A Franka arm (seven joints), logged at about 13 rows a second.
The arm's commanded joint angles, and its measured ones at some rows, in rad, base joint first. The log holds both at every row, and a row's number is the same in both.
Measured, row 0:
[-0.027, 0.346, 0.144, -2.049, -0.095, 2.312, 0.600]
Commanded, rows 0 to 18:
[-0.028, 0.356, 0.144, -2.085, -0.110, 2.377, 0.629]
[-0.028, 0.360, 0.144, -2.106, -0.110, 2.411, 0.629]
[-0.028, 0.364, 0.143, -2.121, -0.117, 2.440, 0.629]
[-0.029, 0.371, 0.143, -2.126, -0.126, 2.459, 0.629]
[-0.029, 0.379, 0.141, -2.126, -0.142, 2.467, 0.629]
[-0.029, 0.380, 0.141, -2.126, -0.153, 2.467, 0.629]
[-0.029, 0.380, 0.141, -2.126, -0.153, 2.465, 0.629]
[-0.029, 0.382, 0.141, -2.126, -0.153, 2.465, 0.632]
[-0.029, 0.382, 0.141, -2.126, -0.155, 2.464, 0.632]
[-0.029, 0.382, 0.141, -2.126, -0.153, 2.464, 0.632]
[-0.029, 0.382, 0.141, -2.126, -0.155, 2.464, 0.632]
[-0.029, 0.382, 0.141, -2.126, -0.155, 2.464, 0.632]
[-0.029, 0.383, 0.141, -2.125, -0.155, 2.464, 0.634]
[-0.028, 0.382, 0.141, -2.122, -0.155, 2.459, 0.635]
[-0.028, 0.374, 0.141, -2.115, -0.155, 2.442, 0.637]
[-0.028, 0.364, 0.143, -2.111, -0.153, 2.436, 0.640]
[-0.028, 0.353, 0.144, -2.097, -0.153, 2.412, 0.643]
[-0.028, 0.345, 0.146, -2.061, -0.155, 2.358, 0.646]
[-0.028, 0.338, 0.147, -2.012, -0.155, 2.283, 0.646]
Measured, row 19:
[-0.027, 0.377, 0.141, -2.082, -0.138, 2.405, 0.617]
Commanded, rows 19 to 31:
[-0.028, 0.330, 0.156, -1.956, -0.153, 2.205, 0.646]
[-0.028, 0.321, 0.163, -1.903, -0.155, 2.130, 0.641]
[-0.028, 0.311, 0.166, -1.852, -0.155, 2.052, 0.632]
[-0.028, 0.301, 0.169, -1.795, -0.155, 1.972, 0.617]
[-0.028, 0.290, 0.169, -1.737, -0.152, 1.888, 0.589]
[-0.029, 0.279, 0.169, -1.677, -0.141, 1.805, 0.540]
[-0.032, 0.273, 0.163, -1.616, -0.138, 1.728, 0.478]
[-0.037, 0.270, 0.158, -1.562, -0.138, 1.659, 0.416]
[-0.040, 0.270, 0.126, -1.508, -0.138, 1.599, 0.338]
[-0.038, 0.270, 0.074, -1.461, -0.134, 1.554, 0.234]
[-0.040, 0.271, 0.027, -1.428, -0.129, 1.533, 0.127]
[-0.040, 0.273, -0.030, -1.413, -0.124, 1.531, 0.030]
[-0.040, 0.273, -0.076, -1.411, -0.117, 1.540, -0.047]
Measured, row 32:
[-0.034, 0.256, -0.002, -1.460, -0.137, 1.565, 0.112]
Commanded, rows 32 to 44:
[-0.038, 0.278, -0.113, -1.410, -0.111, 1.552, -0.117]
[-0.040, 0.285, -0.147, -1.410, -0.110, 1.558, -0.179]
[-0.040, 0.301, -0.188, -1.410, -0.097, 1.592, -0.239]
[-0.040, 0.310, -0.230, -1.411, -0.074, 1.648, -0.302]
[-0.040, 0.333, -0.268, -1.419, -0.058, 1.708, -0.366]
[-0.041, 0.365, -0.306, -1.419, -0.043, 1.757, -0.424]
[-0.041, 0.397, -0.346, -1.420, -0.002, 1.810, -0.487]
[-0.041, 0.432, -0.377, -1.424, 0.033, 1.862, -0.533]
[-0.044, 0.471, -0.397, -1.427, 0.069, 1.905, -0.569]
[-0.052, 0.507, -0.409, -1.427, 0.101, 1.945, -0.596]
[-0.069, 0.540, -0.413, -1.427, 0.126, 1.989, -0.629]
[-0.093, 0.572, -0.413, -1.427, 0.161, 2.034, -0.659]
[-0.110, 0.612, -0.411, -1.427, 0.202, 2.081, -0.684]
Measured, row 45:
[-0.074, 0.556, -0.410, -1.446, 0.133, 2.021, -0.612]
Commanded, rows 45 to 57:
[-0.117, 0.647, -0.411, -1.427, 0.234, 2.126, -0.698]
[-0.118, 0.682, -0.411, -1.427, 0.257, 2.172, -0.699]
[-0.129, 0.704, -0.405, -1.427, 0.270, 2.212, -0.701]
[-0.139, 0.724, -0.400, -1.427, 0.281, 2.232, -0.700]
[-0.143, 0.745, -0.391, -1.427, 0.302, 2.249, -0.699]
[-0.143, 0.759, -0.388, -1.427, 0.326, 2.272, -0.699]
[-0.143, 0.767, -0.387, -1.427, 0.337, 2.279, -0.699]
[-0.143, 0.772, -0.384, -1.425, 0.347, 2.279, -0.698]
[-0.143, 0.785, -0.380, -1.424, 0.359, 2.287, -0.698]
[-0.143, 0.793, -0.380, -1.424, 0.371, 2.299, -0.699]
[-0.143, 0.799, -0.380, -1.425, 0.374, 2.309, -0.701]
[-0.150, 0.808, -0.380, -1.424, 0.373, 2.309, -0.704]
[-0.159, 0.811, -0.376, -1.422, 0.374, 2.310, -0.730]
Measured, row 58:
[-0.130, 0.798, -0.390, -1.444, 0.347, 2.300, -0.678]
